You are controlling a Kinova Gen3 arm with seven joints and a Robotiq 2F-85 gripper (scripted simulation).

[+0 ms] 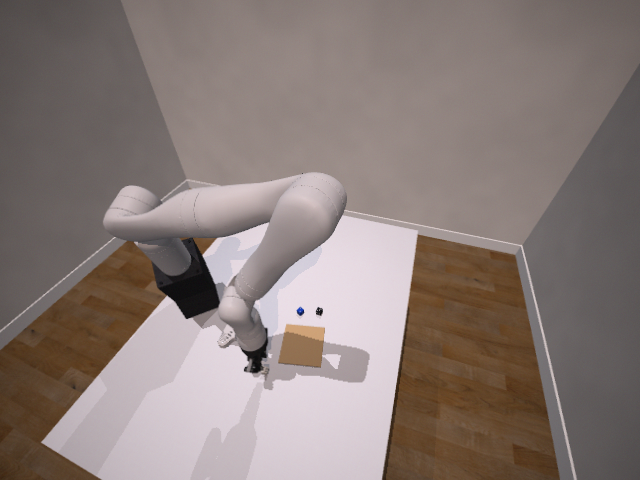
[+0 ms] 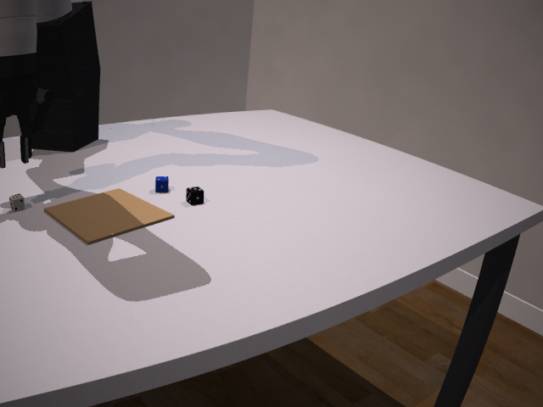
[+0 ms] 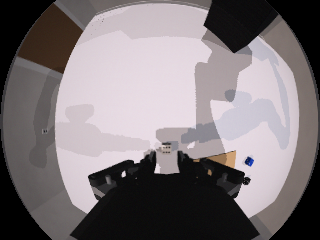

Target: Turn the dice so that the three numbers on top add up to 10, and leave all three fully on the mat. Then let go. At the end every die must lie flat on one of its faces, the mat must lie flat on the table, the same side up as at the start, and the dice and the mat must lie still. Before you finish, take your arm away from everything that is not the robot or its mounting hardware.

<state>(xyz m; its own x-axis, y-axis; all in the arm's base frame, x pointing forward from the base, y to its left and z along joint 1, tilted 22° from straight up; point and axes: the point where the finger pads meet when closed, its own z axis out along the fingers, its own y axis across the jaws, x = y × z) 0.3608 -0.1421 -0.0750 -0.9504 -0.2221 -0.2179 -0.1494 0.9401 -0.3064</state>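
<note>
My gripper is now 80 mm above the white die. From my hand the other things lie so: blue die (30 mm ahead, 240 mm to the left, 80 mm below); then tan mat (80 mm ahead, 120 mm to the left, 80 mm below); then black die (90 mm ahead, 260 mm to the left, 80 mm below).
</note>
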